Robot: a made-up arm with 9 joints. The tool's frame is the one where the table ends. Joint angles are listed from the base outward.
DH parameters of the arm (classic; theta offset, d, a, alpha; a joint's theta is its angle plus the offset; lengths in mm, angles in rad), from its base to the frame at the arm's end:
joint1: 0.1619 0 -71.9 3.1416
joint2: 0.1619 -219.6 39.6 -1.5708
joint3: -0.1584 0 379.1 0
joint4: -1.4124 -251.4 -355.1 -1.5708
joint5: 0 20.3 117.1 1.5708
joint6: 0 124.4 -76.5 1.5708
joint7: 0 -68.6 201.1 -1.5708
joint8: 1.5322 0 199.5 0
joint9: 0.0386 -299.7 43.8 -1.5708
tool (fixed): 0 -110.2 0 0
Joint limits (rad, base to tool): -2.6..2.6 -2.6..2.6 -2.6..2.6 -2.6..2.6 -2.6..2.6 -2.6..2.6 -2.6..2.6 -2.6..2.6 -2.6..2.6
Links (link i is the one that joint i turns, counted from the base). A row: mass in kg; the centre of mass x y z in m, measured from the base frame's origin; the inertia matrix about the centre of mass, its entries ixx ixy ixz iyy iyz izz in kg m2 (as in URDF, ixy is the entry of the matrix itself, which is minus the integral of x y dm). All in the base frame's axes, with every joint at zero. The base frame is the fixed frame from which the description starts. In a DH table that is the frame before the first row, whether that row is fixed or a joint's. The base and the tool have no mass.
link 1: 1.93; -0.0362 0.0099 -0.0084; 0.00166 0 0 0.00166 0 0.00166
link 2: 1.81; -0.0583 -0.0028 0.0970; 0.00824 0 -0.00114 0.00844 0 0.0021
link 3: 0.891; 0.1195 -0.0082 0.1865; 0.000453 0 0.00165 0.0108 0 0.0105
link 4: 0.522; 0.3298 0.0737 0.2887; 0.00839 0 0 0.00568 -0.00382 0.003
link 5: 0.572; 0.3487 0.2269 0.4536; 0.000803 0 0.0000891 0.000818 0 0.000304
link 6: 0.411; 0.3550 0.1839 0.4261; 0.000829 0 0 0.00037 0.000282 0.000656
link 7: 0.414; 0.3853 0.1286 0.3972; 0.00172 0 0.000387 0.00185 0 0.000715
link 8: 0.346; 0.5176 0.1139 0.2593; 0.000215 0 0.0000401 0.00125 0 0.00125
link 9: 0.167; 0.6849 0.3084 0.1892; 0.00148 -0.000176 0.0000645 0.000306 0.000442 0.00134
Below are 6 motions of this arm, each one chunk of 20 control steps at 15 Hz.
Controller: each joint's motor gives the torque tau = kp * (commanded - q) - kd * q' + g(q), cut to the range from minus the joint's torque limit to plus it. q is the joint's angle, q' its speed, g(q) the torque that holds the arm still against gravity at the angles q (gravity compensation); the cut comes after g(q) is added. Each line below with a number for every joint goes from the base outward.
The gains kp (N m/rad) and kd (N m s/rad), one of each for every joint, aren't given. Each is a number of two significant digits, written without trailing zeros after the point. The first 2 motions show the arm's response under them.
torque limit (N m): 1.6 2.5 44 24 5.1 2.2 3.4 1.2 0.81
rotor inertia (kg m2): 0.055 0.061 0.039 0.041 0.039 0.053 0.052 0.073 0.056
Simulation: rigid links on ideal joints. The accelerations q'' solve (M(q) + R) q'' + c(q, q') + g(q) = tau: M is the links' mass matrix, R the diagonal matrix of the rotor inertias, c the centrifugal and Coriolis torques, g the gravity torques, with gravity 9.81 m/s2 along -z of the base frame. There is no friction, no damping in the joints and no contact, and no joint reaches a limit. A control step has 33 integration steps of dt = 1/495 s. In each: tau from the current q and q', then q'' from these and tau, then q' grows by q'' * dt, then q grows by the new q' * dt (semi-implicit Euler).
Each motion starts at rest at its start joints. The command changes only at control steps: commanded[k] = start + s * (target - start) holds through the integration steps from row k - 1 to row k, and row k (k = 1, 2, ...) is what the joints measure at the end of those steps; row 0 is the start. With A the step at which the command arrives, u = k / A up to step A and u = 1 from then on. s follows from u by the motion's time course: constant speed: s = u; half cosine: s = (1 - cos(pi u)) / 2; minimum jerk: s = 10 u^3 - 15 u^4 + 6 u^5; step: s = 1 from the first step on.
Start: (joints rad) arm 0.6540 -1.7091 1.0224 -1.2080 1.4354 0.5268 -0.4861 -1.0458 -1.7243
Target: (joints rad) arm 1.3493 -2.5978 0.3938 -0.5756 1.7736 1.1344 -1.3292 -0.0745 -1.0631
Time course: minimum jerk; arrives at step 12
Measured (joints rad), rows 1 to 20:
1: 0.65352 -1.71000 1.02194 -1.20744 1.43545 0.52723 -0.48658 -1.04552 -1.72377
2: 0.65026 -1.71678 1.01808 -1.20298 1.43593 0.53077 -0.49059 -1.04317 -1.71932
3: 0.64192 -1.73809 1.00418 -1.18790 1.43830 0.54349 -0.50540 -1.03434 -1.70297
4: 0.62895 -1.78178 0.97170 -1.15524 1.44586 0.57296 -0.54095 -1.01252 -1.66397
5: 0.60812 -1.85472 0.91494 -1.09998 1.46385 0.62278 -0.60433 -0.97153 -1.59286
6: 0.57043 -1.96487 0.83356 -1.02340 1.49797 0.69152 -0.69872 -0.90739 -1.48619
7: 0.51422 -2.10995 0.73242 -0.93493 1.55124 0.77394 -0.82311 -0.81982 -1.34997
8: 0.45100 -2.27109 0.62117 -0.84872 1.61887 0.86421 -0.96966 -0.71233 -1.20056
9: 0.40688 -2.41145 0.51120 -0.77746 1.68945 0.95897 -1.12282 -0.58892 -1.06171
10: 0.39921 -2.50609 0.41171 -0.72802 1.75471 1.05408 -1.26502 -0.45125 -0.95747
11: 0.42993 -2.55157 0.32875 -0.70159 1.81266 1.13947 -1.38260 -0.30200 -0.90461
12: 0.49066 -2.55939 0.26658 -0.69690 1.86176 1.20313 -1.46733 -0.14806 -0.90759
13: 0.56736 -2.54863 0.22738 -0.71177 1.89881 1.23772 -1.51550 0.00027 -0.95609
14: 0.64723 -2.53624 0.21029 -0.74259 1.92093 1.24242 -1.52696 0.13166 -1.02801
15: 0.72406 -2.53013 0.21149 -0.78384 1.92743 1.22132 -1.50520 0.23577 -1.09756
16: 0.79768 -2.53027 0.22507 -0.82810 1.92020 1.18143 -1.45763 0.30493 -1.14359
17: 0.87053 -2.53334 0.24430 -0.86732 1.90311 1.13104 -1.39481 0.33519 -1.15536
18: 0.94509 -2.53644 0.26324 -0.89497 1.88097 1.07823 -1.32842 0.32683 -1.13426
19: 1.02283 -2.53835 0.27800 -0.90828 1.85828 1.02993 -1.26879 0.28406 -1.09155
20: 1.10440 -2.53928 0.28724 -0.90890 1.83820 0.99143 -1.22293 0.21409 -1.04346
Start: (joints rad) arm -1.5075 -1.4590 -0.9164 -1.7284 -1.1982 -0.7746 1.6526 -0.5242 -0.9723
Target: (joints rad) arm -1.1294 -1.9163 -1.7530 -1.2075 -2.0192 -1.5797 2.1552 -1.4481 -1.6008
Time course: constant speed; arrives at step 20
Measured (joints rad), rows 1 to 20:
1: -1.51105 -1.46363 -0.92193 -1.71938 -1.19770 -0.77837 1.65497 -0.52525 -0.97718
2: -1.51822 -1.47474 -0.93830 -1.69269 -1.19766 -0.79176 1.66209 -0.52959 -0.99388
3: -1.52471 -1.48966 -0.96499 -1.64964 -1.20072 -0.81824 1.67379 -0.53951 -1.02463
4: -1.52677 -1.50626 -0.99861 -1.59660 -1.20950 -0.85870 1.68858 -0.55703 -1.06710
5: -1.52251 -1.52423 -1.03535 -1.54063 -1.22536 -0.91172 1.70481 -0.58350 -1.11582
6: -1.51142 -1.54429 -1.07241 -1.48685 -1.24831 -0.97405 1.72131 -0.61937 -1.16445
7: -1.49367 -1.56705 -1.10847 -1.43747 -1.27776 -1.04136 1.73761 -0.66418 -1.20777
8: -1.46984 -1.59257 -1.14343 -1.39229 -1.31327 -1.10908 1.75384 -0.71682 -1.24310
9: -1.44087 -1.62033 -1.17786 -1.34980 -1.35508 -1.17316 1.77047 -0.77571 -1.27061
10: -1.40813 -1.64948 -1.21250 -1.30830 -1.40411 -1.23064 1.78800 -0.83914 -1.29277
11: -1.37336 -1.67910 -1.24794 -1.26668 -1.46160 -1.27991 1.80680 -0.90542 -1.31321
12: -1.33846 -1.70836 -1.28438 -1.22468 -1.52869 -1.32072 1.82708 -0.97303 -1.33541
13: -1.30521 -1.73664 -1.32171 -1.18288 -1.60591 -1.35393 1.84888 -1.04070 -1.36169
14: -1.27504 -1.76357 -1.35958 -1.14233 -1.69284 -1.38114 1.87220 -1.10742 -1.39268
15: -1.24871 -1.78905 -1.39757 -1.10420 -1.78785 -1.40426 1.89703 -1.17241 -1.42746
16: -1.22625 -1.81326 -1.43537 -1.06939 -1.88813 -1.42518 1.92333 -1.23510 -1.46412
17: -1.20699 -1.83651 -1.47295 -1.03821 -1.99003 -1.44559 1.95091 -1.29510 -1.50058
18: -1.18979 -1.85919 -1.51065 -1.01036 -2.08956 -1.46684 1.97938 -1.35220 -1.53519
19: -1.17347 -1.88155 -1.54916 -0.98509 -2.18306 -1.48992 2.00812 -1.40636 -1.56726
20: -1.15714 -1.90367 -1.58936 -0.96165 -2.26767 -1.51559 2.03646 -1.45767 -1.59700
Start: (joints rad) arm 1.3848 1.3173 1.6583 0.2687 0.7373 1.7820 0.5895 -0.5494 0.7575
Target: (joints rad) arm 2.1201 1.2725 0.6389 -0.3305 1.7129 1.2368 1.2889 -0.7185 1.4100
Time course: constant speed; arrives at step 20
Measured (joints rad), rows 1 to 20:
1: 1.38959 1.31764 1.65421 0.27005 0.73820 1.78085 0.58799 -0.54822 0.76323
2: 1.40482 1.31780 1.64009 0.27378 0.74151 1.77688 0.58440 -0.54411 0.78273
3: 1.43192 1.31670 1.61327 0.27843 0.74832 1.76928 0.58138 -0.53621 0.81840
4: 1.46974 1.31369 1.57410 0.28052 0.75926 1.75807 0.58359 -0.52467 0.86718
5: 1.51572 1.30880 1.52511 0.27570 0.77480 1.74357 0.59615 -0.51058 0.92234
6: 1.56659 1.30260 1.46992 0.26001 0.79547 1.72589 0.62284 -0.49595 0.97608
7: 1.61894 1.29591 1.41212 0.23085 0.82205 1.70441 0.66486 -0.48350 1.02197
8: 1.66969 1.28959 1.35438 0.18753 0.85540 1.67770 0.72014 -0.47631 1.05676
9: 1.71647 1.28447 1.29799 0.13144 0.89640 1.64391 0.78375 -0.47727 1.08083
10: 1.75784 1.28123 1.24290 0.06592 0.94584 1.60158 0.84903 -0.48838 1.09767
11: 1.79338 1.28025 1.18808 -0.00425 1.00421 1.55051 0.90946 -0.51027 1.11241
12: 1.82363 1.28158 1.13202 -0.07378 1.07153 1.49242 0.96047 -0.54199 1.13010
13: 1.84984 1.28489 1.07321 -0.13808 1.14718 1.43081 1.00059 -0.58141 1.15420
14: 1.87359 1.28961 1.01069 -0.19426 1.22993 1.37011 1.03136 -0.62575 1.18578
15: 1.89640 1.29504 0.94436 -0.24169 1.31783 1.31444 1.05626 -0.67208 1.22354
16: 1.91959 1.30041 0.87517 -0.28174 1.40823 1.26671 1.07919 -0.71770 1.26463
17: 1.94411 1.30507 0.80499 -0.31708 1.49787 1.22813 1.10335 -0.76022 1.30574
18: 1.97056 1.30853 0.73615 -0.35056 1.58341 1.19838 1.13067 -0.79767 1.34423
19: 1.99916 1.31057 0.67083 -0.38430 1.66215 1.17598 1.16190 -0.82851 1.37875
20: 2.02989 1.31119 0.61044 -0.41914 1.73251 1.15893 1.19693 -0.85174 1.40949

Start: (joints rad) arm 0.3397 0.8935 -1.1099 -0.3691 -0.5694 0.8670 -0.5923 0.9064 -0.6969
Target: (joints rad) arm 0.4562 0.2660 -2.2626 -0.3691 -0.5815 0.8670 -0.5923 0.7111 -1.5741
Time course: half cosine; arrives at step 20
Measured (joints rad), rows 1 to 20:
1: 0.33899 0.89277 -1.11028 -0.36869 -0.56969 0.86710 -0.59234 0.90643 -0.69771
2: 0.33591 0.88949 -1.11246 -0.36643 -0.57116 0.86766 -0.59256 0.90656 -0.70209
3: 0.32910 0.88192 -1.11894 -0.35998 -0.57499 0.86928 -0.59313 0.90695 -0.71430
4: 0.31844 0.86915 -1.13264 -0.34713 -0.58205 0.87257 -0.59416 0.90773 -0.73844
5: 0.30487 0.85089 -1.15625 -0.32669 -0.59262 0.87802 -0.59554 0.90900 -0.77707
6: 0.29005 0.82704 -1.19170 -0.29917 -0.60625 0.88577 -0.59699 0.91074 -0.83046
7: 0.27617 0.79741 -1.23991 -0.26691 -0.62186 0.89554 -0.59814 0.91277 -0.89652
8: 0.26594 0.76162 -1.30068 -0.23370 -0.63792 0.90665 -0.59870 0.91463 -0.97144
9: 0.26258 0.71904 -1.37261 -0.20426 -0.65275 0.91809 -0.59878 0.91557 -1.05065
10: 0.26964 0.66886 -1.45318 -0.18330 -0.66473 0.92886 -0.59915 0.91445 -1.12974
11: 0.29049 0.61029 -1.53902 -0.17459 -0.67253 0.93824 -0.60159 0.90979 -1.20525
12: 0.32707 0.54325 -1.62681 -0.17971 -0.67515 0.94605 -0.60890 0.89970 -1.27499
13: 0.37760 0.46991 -1.71514 -0.19744 -0.67174 0.95250 -0.62423 0.88202 -1.33820
14: 0.43358 0.39713 -1.80651 -0.22480 -0.66158 0.95730 -0.64874 0.85466 -1.39532
15: 0.47858 0.33851 -1.90691 -0.26126 -0.64513 0.95812 -0.67706 0.81670 -1.44742
16: 0.49630 0.30793 -2.01809 -0.31387 -0.62674 0.95016 -0.69411 0.77097 -1.49494
17: 0.48919 0.29740 -2.12676 -0.39098 -0.61236 0.93044 -0.68633 0.72476 -1.53651
18: 0.47328 0.28456 -2.21807 -0.48803 -0.60267 0.90153 -0.65827 0.68271 -1.56937
19: 0.46005 0.26689 -2.29131 -0.59239 -0.59658 0.86753 -0.62128 0.64513 -1.59053
20: 0.45608 0.25197 -2.35176 -0.69139 -0.59395 0.83215 -0.58361 0.61198 -1.59811

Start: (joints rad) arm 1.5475 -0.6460 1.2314 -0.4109 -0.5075 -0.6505 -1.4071 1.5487 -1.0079
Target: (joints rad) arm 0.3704 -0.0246 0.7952 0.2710 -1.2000 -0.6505 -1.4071 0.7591 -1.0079
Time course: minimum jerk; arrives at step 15
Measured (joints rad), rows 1 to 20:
1: 1.54713 -0.64562 1.23145 -0.41061 -0.50770 -0.65044 -1.40713 1.54859 -1.00792
2: 1.54397 -0.64260 1.23179 -0.40811 -0.50949 -0.64994 -1.40739 1.54767 -1.00808
3: 1.53210 -0.63258 1.23251 -0.39868 -0.51650 -0.64815 -1.40842 1.54421 -1.00854
4: 1.50319 -0.61081 1.23282 -0.37551 -0.53464 -0.64405 -1.41115 1.53552 -1.00928
5: 1.44923 -0.57413 1.23053 -0.33198 -0.57095 -0.63696 -1.41683 1.51851 -1.00985
6: 1.36727 -0.52201 1.22175 -0.26439 -0.63126 -0.62689 -1.42664 1.49022 -1.00946
7: 1.25872 -0.45738 1.20245 -0.17345 -0.71723 -0.61437 -1.44066 1.44839 -1.00755
8: 1.12628 -0.38557 1.17050 -0.06394 -0.82495 -0.59970 -1.45727 1.39178 -1.00446
9: 0.97361 -0.31169 1.12640 0.05678 -0.94586 -0.58237 -1.47380 1.32061 -1.00140
10: 0.80832 -0.23890 1.07197 0.18056 -1.06892 -0.56079 -1.48769 1.23675 -0.99995
11: 0.64348 -0.16900 1.00879 0.29941 -1.18238 -0.53313 -1.49729 1.14368 -1.00127
12: 0.49185 -0.10493 0.93879 0.40572 -1.27465 -0.49945 -1.50161 1.04585 -1.00555
13: 0.36486 -0.05007 0.86507 0.49213 -1.33482 -0.46348 -1.49937 0.94764 -1.01193
14: 0.27113 -0.00752 0.79309 0.55155 -1.35467 -0.43336 -1.48824 0.85257 -1.01874
15: 0.20956 0.01875 0.73196 0.57838 -1.33225 -0.42028 -1.46591 0.76337 -1.02400
16: 0.17840 0.02995 0.69048 0.57027 -1.27560 -0.43384 -1.43318 0.68301 -1.02589
17: 0.18119 0.03244 0.67206 0.52852 -1.20155 -0.47864 -1.39500 0.61540 -1.02317
18: 0.21709 0.03022 0.67418 0.45772 -1.13064 -0.55194 -1.35896 0.56469 -1.01576
19: 0.26762 0.02029 0.69135 0.36641 -1.07995 -0.64121 -1.33327 0.53310 -1.00553
20: 0.31720 0.00359 0.71597 0.26652 -1.05754 -0.72770 -1.32293 0.51987 -0.99582

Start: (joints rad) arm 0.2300 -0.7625 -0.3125 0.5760 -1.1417 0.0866 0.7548 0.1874 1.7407
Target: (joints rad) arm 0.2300 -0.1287 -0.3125 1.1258 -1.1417 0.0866 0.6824 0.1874 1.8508
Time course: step
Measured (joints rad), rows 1 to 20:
1: 0.25497 -0.72642 -0.31974 0.59111 -1.15041 0.09460 0.74508 0.18941 1.75807
2: 0.30934 -0.63415 -0.33551 0.63399 -1.16904 0.11678 0.72051 0.19700 1.80037
3: 0.36692 -0.50237 -0.35057 0.70048 -1.18759 0.14960 0.68720 0.21186 1.85102
4: 0.41520 -0.33569 -0.35606 0.78313 -1.19752 0.18605 0.65170 0.23291 1.89340
5: 0.40649 -0.18350 -0.34588 0.87254 -1.18893 0.21045 0.62275 0.25315 1.91562
6: 0.31319 -0.09500 -0.32268 0.95791 -1.15798 0.20563 0.60988 0.26243 1.91329
7: 0.19002 -0.05544 -0.29902 1.03209 -1.11516 0.16661 0.61858 0.25413 1.88997
8: 0.08417 -0.04493 -0.28641 1.09389 -1.07592 0.10375 0.64537 0.22820 1.85550
9: 0.00849 -0.05276 -0.28755 1.14448 -1.05009 0.03407 0.67967 0.18942 1.82222
10: -0.02825 -0.06591 -0.29817 1.18423 -1.04021 -0.02892 0.71136 0.14358 1.80046
11: -0.02058 -0.07560 -0.31124 1.21304 -1.04442 -0.07733 0.73422 0.09600 1.79533
12: 0.03206 -0.08003 -0.32068 1.23095 -1.05922 -0.10763 0.74628 0.05104 1.80585
13: 0.10983 -0.08868 -0.32345 1.23920 -1.08026 -0.11782 0.74732 0.01303 1.82646
14: 0.18531 -0.10794 -0.32029 1.24021 -1.10319 -0.10637 0.73787 -0.01336 1.84963
15: 0.24589 -0.13182 -0.31434 1.23640 -1.12502 -0.07420 0.72056 -0.02458 1.86830
16: 0.28761 -0.15185 -0.30871 1.22983 -1.14417 -0.02543 0.69951 -0.01902 1.87793
17: 0.30999 -0.16315 -0.30501 1.22183 -1.16012 0.03331 0.67935 0.00280 1.87741
18: 0.31445 -0.16532 -0.30327 1.21296 -1.17301 0.09418 0.66401 0.03852 1.86884
19: 0.30436 -0.16066 -0.30272 1.20323 -1.18315 0.14938 0.65591 0.08437 1.85634
20: 0.28482 -0.15225 -0.30268 1.19238 -1.19076 0.19235 0.65554 0.13577 1.84447

